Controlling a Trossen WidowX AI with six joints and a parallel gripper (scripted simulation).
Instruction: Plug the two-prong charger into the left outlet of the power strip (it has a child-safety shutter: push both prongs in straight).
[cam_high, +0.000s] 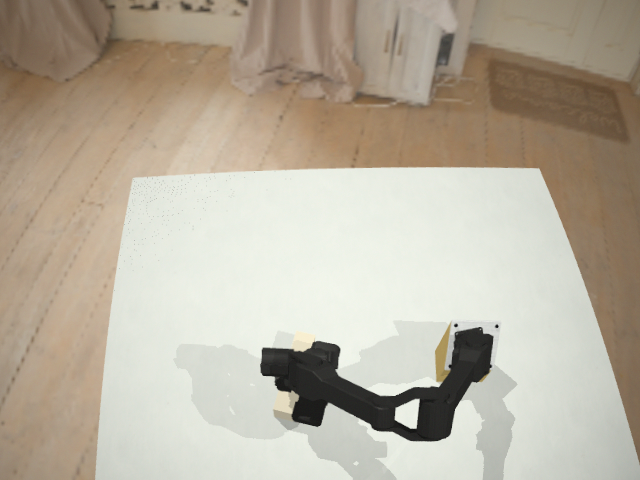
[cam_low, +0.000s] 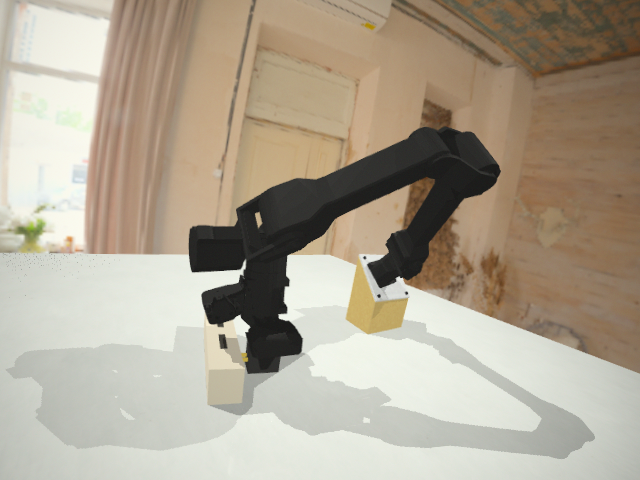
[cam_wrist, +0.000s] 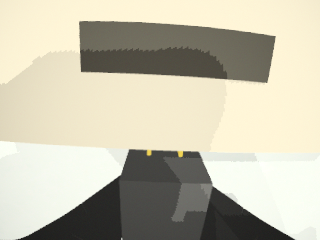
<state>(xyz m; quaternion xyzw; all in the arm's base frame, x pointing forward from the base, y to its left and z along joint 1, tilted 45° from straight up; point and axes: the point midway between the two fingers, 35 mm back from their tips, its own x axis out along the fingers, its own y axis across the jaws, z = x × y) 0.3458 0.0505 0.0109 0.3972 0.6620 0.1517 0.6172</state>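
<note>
Now: gripper tip 10 mm short of the dark grey charger, 10 mm to the left of it and 10 mm below it.
</note>
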